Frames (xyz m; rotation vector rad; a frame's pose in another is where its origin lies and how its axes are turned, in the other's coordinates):
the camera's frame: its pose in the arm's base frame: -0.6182 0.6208 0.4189 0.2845 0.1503 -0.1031
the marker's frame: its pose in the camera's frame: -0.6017 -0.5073 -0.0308 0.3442 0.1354 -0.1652
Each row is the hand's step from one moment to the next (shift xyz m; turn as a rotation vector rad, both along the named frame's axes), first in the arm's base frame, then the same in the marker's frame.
Working: the arm's base frame: its pose in the marker's frame: 1.3314 0.0948 0.0811 -0.6231 -0.2914 0.2750

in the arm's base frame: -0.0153 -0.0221 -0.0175 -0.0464 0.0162 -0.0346
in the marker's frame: -0.0044 -0.0316 -0.0030 -0.0335 -0.0214 -0.0451
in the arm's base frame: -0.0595 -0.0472 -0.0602 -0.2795 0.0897 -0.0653
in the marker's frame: -0.0263 -0.0887 -0.0289 -0.2501 -0.0590 -0.1562
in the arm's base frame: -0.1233 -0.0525 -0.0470 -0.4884 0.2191 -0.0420
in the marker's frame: -0.0889 -0.1073 -0.0272 -0.4723 -0.0164 -0.2550
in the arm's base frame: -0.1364 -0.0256 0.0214 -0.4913 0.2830 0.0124
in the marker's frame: -0.1292 -0.0546 0.0070 -0.5043 0.0612 -0.2521
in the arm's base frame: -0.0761 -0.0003 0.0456 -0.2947 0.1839 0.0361
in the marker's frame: -0.0861 -0.0018 0.0215 -0.3148 0.0629 -0.1376
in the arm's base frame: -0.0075 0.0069 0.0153 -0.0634 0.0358 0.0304
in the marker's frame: -0.0134 0.0109 0.0063 -0.0750 0.0226 -0.0098
